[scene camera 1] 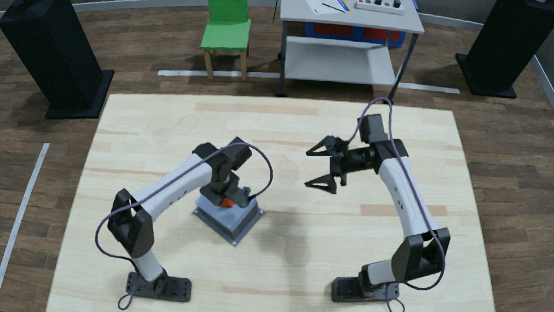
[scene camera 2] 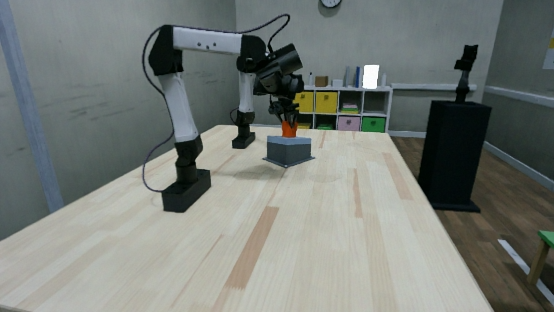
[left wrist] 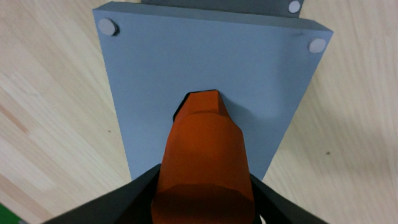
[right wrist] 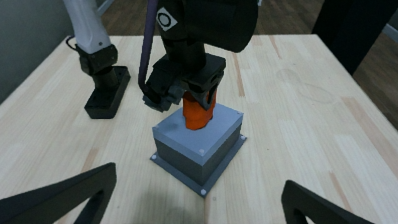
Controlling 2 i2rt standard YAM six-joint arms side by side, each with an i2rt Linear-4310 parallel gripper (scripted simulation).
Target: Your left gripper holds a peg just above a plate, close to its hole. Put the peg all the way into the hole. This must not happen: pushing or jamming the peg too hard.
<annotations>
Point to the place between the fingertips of the right gripper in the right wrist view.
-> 199, 180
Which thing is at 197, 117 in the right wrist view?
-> An orange peg.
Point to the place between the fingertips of the left gripper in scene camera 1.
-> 221, 195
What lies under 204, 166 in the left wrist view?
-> An orange peg.
</annotations>
